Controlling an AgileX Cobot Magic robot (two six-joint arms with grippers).
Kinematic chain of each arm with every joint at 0, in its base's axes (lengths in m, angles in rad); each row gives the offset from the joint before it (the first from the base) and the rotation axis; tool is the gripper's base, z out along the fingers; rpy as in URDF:
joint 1: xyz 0 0 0.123 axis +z
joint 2: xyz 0 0 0 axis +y
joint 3: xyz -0.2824 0 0.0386 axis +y
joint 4: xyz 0.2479 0 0.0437 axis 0.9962 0 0.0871
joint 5: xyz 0 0 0 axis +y
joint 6: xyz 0.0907 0 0.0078 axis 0.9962 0 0.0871
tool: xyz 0 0 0 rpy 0 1.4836 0
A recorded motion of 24 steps. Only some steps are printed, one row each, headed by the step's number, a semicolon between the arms.
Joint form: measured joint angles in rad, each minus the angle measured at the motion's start. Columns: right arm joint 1, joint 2, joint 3, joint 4, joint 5, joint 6; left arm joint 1, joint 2, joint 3, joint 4, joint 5, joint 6.
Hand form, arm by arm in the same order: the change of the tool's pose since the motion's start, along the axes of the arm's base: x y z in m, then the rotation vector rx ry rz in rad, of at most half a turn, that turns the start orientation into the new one. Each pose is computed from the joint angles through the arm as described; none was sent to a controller.
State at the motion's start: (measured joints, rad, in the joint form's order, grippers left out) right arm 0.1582 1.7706 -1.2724 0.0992 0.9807 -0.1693; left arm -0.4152 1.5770 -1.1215 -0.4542 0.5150 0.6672
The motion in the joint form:
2: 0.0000 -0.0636 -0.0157 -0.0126 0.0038 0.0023; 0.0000 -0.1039 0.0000 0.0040 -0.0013 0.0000
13: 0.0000 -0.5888 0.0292 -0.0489 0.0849 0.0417; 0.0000 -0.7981 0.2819 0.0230 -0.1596 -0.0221
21: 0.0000 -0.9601 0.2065 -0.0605 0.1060 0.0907; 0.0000 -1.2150 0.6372 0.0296 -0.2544 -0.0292
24: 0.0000 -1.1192 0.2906 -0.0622 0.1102 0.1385; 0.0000 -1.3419 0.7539 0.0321 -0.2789 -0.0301
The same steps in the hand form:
2: -0.0048 -0.0017 0.0260 0.0009 -0.0761 0.0027; -0.0154 0.0070 0.0346 -0.0387 -0.0977 -0.0007
13: -0.1181 -0.0224 0.1627 0.0438 -0.4712 -0.0256; -0.1639 0.0793 0.1224 -0.2541 -0.6050 0.0773
21: -0.2163 -0.0389 0.1747 0.0847 -0.6368 -0.0711; -0.2346 0.1143 0.0608 -0.3128 -0.7393 0.1206
24: -0.2546 -0.0452 0.1671 0.1209 -0.6996 -0.1137; -0.2487 0.1216 0.0334 -0.3243 -0.7696 0.1312

